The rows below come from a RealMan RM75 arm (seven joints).
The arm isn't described. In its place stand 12 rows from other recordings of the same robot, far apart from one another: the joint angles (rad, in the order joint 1, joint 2, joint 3, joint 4, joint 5, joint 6, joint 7), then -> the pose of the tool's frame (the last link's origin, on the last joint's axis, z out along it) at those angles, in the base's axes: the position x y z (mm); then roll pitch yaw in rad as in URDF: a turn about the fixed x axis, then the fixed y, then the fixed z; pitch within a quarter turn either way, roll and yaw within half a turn.
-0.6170 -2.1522 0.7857 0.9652 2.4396 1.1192 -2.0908 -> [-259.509 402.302 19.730 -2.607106 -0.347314 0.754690]
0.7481 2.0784 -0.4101 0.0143 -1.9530 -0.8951 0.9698 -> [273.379 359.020 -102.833 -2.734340 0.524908 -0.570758]
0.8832 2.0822 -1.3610 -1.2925 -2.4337 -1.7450 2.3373 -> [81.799 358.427 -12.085 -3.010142 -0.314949 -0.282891]
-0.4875 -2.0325 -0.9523 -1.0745 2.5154 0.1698 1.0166 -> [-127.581 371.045 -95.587 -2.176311 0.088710 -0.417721]
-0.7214 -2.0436 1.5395 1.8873 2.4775 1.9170 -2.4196 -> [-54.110 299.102 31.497 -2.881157 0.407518 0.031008]
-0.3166 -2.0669 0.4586 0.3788 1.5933 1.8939 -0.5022 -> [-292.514 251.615 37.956 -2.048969 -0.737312 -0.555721]
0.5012 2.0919 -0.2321 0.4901 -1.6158 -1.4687 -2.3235 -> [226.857 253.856 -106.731 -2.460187 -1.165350 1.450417]
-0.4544 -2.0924 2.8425 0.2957 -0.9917 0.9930 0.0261 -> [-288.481 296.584 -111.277 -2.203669 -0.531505 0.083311]
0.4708 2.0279 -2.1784 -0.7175 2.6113 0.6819 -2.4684 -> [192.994 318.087 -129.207 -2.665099 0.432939 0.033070]
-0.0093 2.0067 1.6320 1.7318 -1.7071 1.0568 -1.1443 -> [164.036 285.460 47.431 -2.654832 0.516291 -0.243008]
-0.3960 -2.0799 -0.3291 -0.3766 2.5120 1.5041 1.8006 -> [-213.900 242.325 -95.082 -2.122609 0.814329 -1.344276]
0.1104 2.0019 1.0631 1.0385 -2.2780 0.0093 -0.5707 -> [302.925 300.870 -77.197 -2.266219 0.362559 -0.546339]
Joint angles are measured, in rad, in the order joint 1, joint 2, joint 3, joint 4, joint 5, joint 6, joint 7. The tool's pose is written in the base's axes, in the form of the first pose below.
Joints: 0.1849 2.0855 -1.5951 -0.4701 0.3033 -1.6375 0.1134
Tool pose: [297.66 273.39 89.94 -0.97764 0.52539 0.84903]
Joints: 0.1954 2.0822 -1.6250 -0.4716 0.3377 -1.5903 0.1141
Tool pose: [299.16 280.84 86.46 -0.98591 0.56124 0.81984]
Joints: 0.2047 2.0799 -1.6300 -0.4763 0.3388 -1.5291 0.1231
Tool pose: [301.23 289.35 82.82 -1.01129 0.60115 0.77864]
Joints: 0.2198 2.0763 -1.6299 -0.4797 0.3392 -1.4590 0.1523
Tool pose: [303.49 299.86 79.58 -1.03369 0.65847 0.74203]
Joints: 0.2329 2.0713 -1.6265 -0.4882 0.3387 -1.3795 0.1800
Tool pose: [306.66 310.52 77.02 -1.06011 0.71435 0.69429]
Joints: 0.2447 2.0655 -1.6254 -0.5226 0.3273 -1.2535 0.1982
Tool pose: [307.70 325.79 71.93 -1.12434 0.77545 0.60664]
